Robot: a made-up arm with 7 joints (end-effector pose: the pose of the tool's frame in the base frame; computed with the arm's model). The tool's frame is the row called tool. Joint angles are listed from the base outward.
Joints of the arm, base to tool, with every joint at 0 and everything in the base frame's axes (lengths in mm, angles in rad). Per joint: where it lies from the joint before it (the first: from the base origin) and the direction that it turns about. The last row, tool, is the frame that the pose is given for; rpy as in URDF.
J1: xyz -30.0 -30.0 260.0 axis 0 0 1
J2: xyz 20.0 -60.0 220.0 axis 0 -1 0
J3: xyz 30.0 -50.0 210.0 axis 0 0 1
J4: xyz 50.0 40.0 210.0 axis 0 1 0
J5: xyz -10.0 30.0 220.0 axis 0 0 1
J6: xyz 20.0 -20.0 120.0 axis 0 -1 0
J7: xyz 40.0 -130.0 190.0 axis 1 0 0
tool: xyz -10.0 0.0 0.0 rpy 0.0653 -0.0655 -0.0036
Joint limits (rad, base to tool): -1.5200..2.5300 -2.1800..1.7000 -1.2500..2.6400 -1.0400..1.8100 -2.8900..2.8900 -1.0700..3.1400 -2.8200..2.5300
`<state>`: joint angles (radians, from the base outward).
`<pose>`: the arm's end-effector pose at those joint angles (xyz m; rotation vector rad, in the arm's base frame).
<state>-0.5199 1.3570 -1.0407 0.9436 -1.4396 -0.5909 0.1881</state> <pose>-0.9136 -0.0645 0.7755 1.9978 0.1132 -1.9001</pose>
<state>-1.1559 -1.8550 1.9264 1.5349 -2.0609 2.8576 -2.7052</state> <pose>0.2311 -0.5717 0.5466 -1.8983 -0.8929 -1.8285</pose>
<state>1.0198 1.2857 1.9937 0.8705 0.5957 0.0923 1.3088</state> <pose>-0.7106 -0.4105 0.5276 -1.0975 0.5224 1.7519</pose>
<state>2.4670 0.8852 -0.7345 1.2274 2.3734 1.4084 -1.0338</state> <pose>0.1976 0.2947 1.0483 2.4299 0.8308 1.6213</pose>
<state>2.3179 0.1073 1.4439 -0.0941 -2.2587 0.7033 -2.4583</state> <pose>0.2732 -0.1324 1.3679 -1.3090 -1.6164 0.1260</pose>
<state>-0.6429 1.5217 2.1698 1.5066 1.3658 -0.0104 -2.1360</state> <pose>-0.0794 0.4127 0.1193 1.6165 -0.5799 -2.1526</pose>
